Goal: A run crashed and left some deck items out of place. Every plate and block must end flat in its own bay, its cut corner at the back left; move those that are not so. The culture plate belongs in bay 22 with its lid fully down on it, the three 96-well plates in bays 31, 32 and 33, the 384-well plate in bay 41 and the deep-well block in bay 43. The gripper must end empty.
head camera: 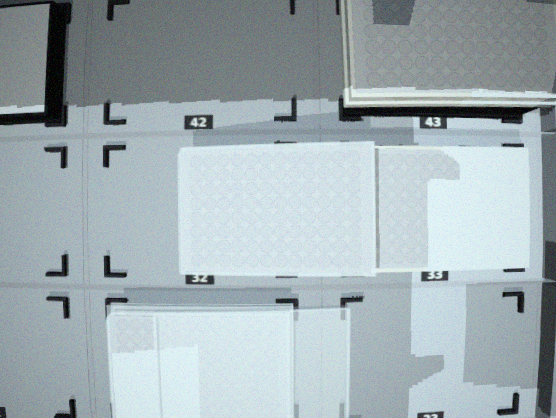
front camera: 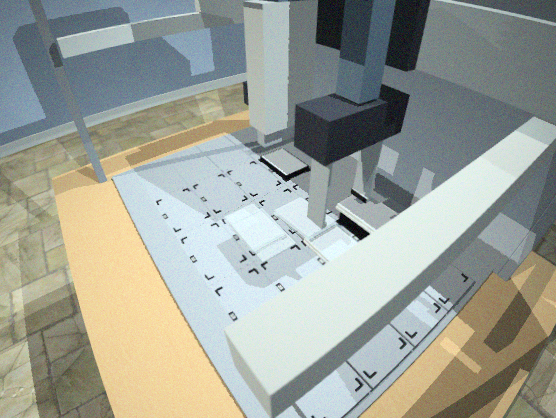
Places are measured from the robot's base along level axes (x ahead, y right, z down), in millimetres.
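Where they show: gripper, fingertip midpoint: (front camera: 339,209); robot's base, link origin: (front camera: 157,202).
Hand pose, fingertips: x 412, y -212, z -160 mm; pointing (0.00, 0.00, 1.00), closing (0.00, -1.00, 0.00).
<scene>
Things, the pixels of their top centre, and the offset from my fingertips. "*": a spot on its surface instead. Level surfaces: height alone.
- white 96-well plate, top centre: (head camera: 274,210) (front camera: 304,213) dx -132, dy -45, dz +132 mm
- cream-rimmed plate with round wells, top centre: (head camera: 459,22) (front camera: 370,209) dx -29, dy -147, dz +103 mm
- 384-well plate, top centre: (front camera: 284,160) dx -348, dy -152, dz +146 mm
- deck, surface height: dz +160 mm
- label for bay 42, surface spot: (head camera: 198,122) * dx -184, dy -105, dz +160 mm
My gripper (front camera: 342,209) is open; its jaws stand apart near the inner plates. In the head view, a white 96-well plate (head camera: 275,210) lies shifted right from bay 32. Its right end overlaps the left part of another 96-well plate (head camera: 480,215) in bay 33. A cream-rimmed plate with round wells (head camera: 450,55) (front camera: 364,210) tops a dark body at bay 43 and looks stacked on it. The culture plate (head camera: 132,385) (front camera: 247,222) is at bay 22, its clear lid (head camera: 322,360) (front camera: 274,248) slid right. The 384-well plate (head camera: 22,55) (front camera: 286,161) is at bay 41. Cut corners are unclear.
A pale upright column (front camera: 267,70) stands behind the left part of the deck (front camera: 145,200). A thick pale beam (front camera: 390,265) crosses the front view and hides part of the deck. The label for bay 42 (head camera: 198,122) shows above the shifted plate.
</scene>
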